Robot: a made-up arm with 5 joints.
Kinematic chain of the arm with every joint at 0, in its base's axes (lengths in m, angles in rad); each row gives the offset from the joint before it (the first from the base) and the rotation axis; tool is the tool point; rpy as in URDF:
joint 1: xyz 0 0 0.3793 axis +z
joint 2: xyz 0 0 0 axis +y
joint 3: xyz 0.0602 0 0.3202 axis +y
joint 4: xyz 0.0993 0 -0.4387 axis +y
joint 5: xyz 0.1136 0 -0.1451 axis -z
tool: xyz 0 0 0 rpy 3.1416 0 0
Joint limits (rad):
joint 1: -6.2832..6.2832
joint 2: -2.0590..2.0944
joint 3: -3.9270..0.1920
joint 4: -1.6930..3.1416
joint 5: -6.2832..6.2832
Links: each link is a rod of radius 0.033 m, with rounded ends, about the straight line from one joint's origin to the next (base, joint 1, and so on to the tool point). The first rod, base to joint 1, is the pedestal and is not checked.
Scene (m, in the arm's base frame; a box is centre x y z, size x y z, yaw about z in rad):
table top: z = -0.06
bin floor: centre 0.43 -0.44 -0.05 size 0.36 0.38 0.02 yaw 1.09
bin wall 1: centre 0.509 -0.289 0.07 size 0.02 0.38 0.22 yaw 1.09
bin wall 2: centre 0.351 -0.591 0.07 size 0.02 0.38 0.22 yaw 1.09
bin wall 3: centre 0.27 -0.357 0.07 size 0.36 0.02 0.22 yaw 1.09
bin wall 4: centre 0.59 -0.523 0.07 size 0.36 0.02 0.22 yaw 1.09
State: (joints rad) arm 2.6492 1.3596 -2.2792 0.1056 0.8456
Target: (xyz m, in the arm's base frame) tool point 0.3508 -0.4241 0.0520
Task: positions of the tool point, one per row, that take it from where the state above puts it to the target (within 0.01 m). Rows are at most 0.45 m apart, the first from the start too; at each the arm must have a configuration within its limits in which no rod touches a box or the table.
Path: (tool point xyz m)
1: -0.7923 0.4700 0.5910
2: -0.6221 0.4062 0.9561
3: -0.3458 0.2476 1.2009
4: -0.0324 0.0253 1.2778
5: 0.2468 -0.2111 1.1798
6: 0.4364 -0.4070 0.9406
7: 0.5094 -0.5178 0.6237
8: 0.4706 -0.5215 0.3047
9: 0.3508 -0.4241 0.0520

